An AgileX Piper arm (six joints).
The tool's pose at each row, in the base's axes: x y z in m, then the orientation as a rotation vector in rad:
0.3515 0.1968 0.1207 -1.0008 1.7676 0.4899
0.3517 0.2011 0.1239 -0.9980 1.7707 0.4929
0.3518 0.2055 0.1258 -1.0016 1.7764 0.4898
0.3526 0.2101 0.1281 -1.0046 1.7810 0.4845
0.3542 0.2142 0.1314 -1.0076 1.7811 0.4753
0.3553 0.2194 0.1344 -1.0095 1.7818 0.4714
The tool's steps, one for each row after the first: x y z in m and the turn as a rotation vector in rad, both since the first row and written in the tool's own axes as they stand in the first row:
-0.0046 0.0019 0.0019 -0.0007 0.0008 0.0043
-0.0082 0.0041 0.0043 -0.0010 0.0077 0.0036
-0.0122 0.0059 0.0070 0.0006 0.0139 0.0017
-0.0171 0.0065 0.0095 0.0051 0.0173 -0.0040
-0.0220 0.0083 0.0126 0.0066 0.0196 -0.0064

